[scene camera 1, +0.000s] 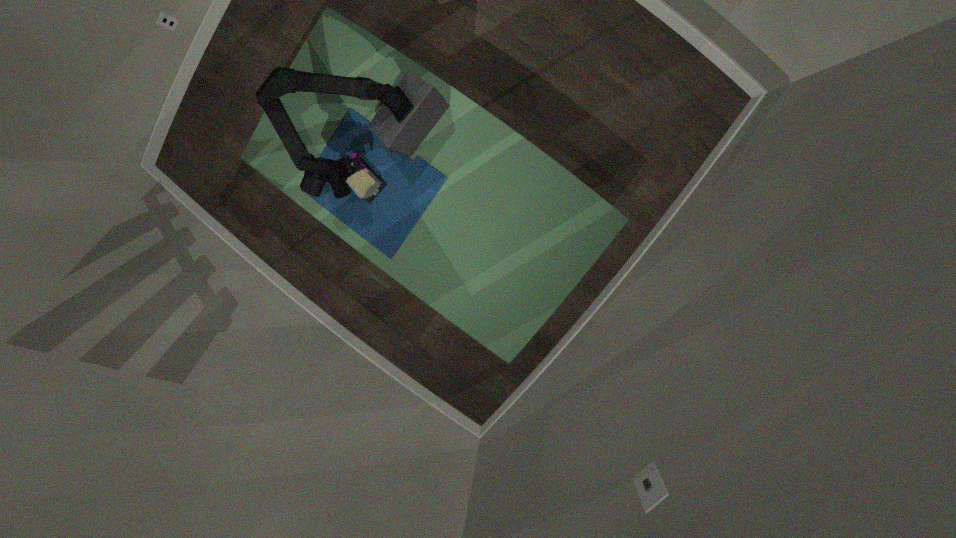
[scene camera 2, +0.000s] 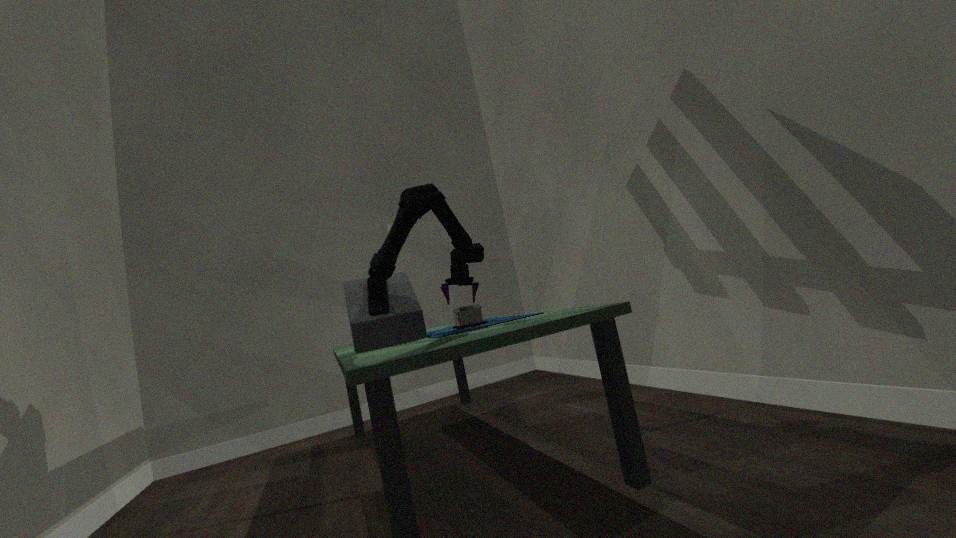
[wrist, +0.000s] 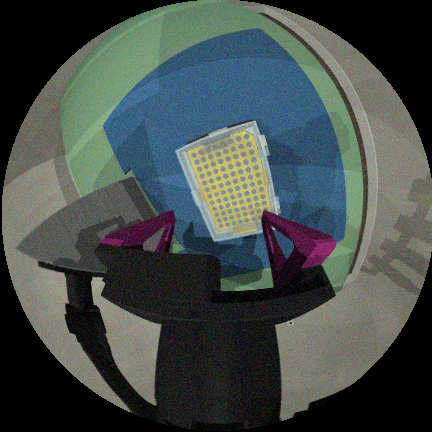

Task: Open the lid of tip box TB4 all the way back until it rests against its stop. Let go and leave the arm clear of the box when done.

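Frame: origin at the arm's base, x ahead, y left, z up, level; metres.
Where they show: gripper, between the fingertips: (scene camera 1: pixel 355 172) (scene camera 2: pixel 461 303) (wrist: pixel 217 214); arm's base, origin of its link: (scene camera 1: pixel 399 104) (scene camera 2: pixel 377 295) (wrist: pixel 77 269).
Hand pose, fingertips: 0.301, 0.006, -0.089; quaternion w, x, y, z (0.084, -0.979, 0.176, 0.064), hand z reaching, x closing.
Note:
Each offset is from my fingertips to the top centre of the thing, as dx, dy, dz. "*": to the spot under its first point. Level surfaces: height alone.
A tip box {+0.020, +0.018, -0.012} (scene camera 1: pixel 364 182) (scene camera 2: pixel 467 315) (wrist: pixel 230 182) with a yellow rack of round holes sits on the blue mat {dz -0.089} (scene camera 1: pixel 394 230) (wrist: pixel 215 85). Its clear lid {* -0.015, +0.061, -0.012} (wrist: pixel 186 162) looks closed over the rack, and small tabs show along its right side in the wrist view. No TB4 label can be read. My gripper (scene camera 2: pixel 461 301) (wrist: pixel 217 214) is open and empty, with magenta fingers pointing down. It hangs a little above the box, the fingertips apart near its lower end in the wrist view. In scene camera 1, the fingers are partly hidden.
The grey block (scene camera 1: pixel 417 120) (scene camera 2: pixel 387 324) (wrist: pixel 85 220) carrying the arm's base stands beside the blue mat. The mat lies on the green table (scene camera 1: pixel 521 220) (scene camera 2: pixel 568 321) (wrist: pixel 125 50). Walls surround the table.

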